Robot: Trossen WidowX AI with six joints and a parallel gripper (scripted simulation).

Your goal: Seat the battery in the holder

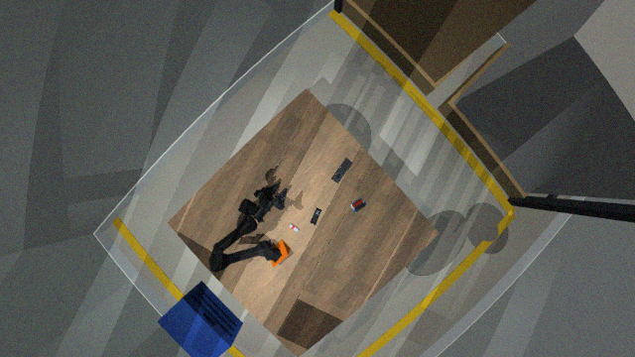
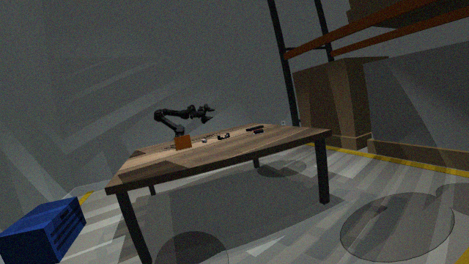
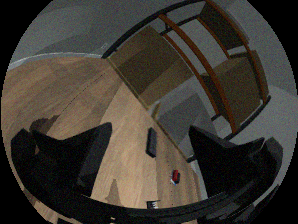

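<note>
Right now the battery is 190 mm behind my gripper tip, 200 mm to the right of it and 190 mm below it. The rest, counted from my gripper tip: black bar: 280 mm ahead, 190 mm to the right, 180 mm below.
</note>
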